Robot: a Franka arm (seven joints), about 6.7 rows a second.
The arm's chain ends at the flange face. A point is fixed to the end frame.
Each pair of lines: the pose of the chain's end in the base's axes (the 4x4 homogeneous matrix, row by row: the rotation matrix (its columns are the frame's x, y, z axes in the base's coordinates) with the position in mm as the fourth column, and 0 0 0 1 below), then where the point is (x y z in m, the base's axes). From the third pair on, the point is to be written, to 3 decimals.
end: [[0.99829, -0.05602, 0.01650, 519.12], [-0.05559, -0.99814, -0.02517, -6.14], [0.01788, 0.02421, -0.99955, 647.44], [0, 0, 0, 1]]
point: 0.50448 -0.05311 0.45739
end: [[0.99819, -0.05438, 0.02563, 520.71], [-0.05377, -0.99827, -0.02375, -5.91], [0.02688, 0.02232, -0.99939, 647.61], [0, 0, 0, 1]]
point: 0.50789 -0.05264 0.45737
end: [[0.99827, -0.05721, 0.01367, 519.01], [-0.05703, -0.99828, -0.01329, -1.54], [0.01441, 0.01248, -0.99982, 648.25], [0, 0, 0, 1]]
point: 0.504 -0.046 0.458
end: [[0.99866, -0.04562, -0.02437, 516.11], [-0.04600, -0.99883, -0.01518, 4.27], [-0.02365, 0.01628, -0.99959, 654.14], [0, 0, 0, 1]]
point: 0.494 -0.041 0.464
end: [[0.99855, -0.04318, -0.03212, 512.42], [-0.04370, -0.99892, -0.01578, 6.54], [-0.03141, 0.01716, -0.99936, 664.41], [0, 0, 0, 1]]
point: 0.489 -0.039 0.475
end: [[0.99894, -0.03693, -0.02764, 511.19], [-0.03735, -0.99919, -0.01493, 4.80], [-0.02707, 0.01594, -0.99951, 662.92], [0, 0, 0, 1]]
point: 0.489 -0.041 0.473
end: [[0.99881, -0.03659, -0.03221, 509.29], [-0.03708, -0.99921, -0.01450, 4.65], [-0.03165, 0.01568, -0.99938, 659.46], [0, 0, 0, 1]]
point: 0.486 -0.041 0.470
